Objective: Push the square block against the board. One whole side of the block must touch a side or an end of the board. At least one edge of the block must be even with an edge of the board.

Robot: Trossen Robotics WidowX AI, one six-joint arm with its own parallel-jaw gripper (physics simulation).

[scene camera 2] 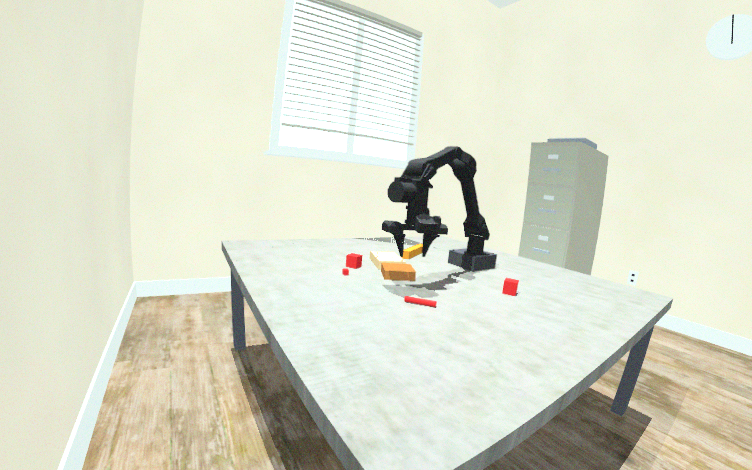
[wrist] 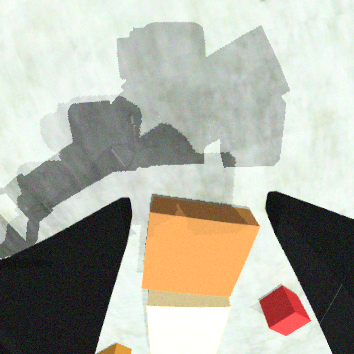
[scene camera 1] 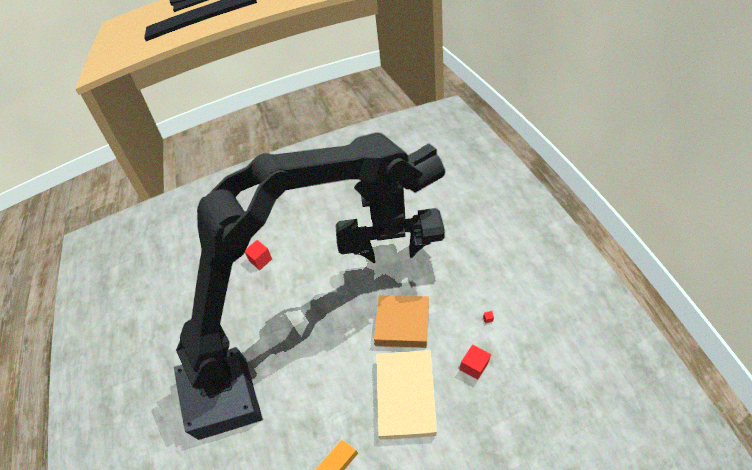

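Seen in the pictures: gripper, fingertip midpoint: (scene camera 2: 412, 256) (wrist: 198, 202) (scene camera 1: 392, 258); arm's base, link origin: (scene camera 2: 475, 253) (scene camera 1: 214, 378).
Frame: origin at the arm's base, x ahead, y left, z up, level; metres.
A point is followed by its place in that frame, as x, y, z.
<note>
The square block, flat and orange (scene camera 1: 402, 320) {0.372, 0.014, -0.027} (scene camera 2: 398, 271) {0.400, 0.061, -0.028} (wrist: 200, 252) {0.381, 0.030, -0.027}, lies flat off one end of the pale yellow board (scene camera 1: 405, 393) {0.327, -0.128, -0.027} (scene camera 2: 377, 259) {0.384, -0.098, -0.030} (wrist: 187, 327) {0.339, -0.094, -0.027}. In scene camera 1 a narrow gap separates them, and the block looks slightly turned against the board. Its left and right edges lie roughly in line with the board's long sides. In the wrist view the block hides any gap. My gripper (scene camera 1: 392, 258) {0.393, 0.116, 0.031} (scene camera 2: 413, 255) {0.393, 0.116, 0.031} (wrist: 198, 202) {0.393, 0.116, 0.031} is open and empty, pointing down above the table, off the block's far end from the board. Its fingertips stand apart, wider than the block in the wrist view.
A red cube (scene camera 1: 475, 361) {0.462, -0.121, -0.016} (scene camera 2: 353, 260) {0.478, -0.097, -0.030} (wrist: 285, 311) {0.462, -0.094, -0.023} and a tiny red cube (scene camera 1: 488, 317) {0.530, -0.038, -0.040} (scene camera 2: 345, 271) {0.538, -0.026, -0.045} lie right of the block and board in scene camera 1. Another red cube (scene camera 1: 258, 254) {0.136, 0.270, -0.016} (scene camera 2: 510, 286) {0.148, 0.298, -0.029}, a red rod (scene camera 2: 420, 302) {0.462, 0.262, -0.049} and a yellow-orange bar (scene camera 1: 338, 455) {0.183, -0.199, -0.025} (scene camera 2: 412, 252) {0.161, -0.196, -0.035} (wrist: 117, 349) {0.199, -0.177, -0.046} lie farther off.
</note>
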